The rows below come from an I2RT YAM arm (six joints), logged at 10 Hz.
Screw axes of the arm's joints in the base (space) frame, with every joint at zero. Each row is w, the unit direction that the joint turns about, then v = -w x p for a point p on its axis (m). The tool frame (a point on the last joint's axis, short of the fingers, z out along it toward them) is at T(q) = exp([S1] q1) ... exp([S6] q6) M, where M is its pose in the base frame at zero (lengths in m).
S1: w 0 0 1 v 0 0 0
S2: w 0 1 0 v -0.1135 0 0.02
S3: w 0 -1 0 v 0.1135 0 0.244
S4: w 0 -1 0 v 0.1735 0 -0.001
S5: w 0 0 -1 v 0 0.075 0
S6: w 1 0 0 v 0 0.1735 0
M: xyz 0.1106 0 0.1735 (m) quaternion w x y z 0.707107 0 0.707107 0
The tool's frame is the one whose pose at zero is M.
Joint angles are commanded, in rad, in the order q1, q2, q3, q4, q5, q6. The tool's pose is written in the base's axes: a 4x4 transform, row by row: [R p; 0 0 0 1], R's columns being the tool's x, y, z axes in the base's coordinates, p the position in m. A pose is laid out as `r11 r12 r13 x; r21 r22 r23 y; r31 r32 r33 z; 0 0 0 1`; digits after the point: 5 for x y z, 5 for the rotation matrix.
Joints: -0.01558 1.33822 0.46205 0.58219 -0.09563 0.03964
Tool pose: -0.29251 -0.06433 0.95410 0.26684; 0.04401 0.99577 0.08063 -0.00076; -0.95525 0.06558 -0.28844 0.18886; 0 0 0 1
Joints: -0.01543 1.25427 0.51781 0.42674 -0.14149 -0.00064
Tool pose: -0.30468 -0.11921 0.94496 0.26373; 0.00407 0.99196 0.12645 0.00095; -0.95245 0.04237 -0.30175 0.21098; 0 0 0 1
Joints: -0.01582 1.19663 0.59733 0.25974 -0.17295 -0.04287
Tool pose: -0.32644 -0.16080 0.93144 0.26256; -0.03706 0.98684 0.15737 0.00197; -0.94449 0.01686 -0.32810 0.23425; 0 0 0 1
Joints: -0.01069 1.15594 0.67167 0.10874 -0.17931 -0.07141
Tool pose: -0.35472 -0.18117 0.91725 0.25984; -0.06642 0.98345 0.16856 0.00357; -0.93261 -0.00113 -0.36089 0.25416; 0 0 0 1
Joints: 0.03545 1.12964 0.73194 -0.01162 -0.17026 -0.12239
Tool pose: -0.37153 -0.23741 0.89755 0.25609; -0.13357 0.97036 0.20138 0.01512; -0.91876 -0.04507 -0.39223 0.26924; 0 0 0 1
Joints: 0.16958 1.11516 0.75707 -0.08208 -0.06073 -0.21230
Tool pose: -0.36365 -0.30607 0.87982 0.24941; -0.27565 0.93754 0.21222 0.04490; -0.88982 -0.16534 -0.42531 0.27422; 0 0 0 1
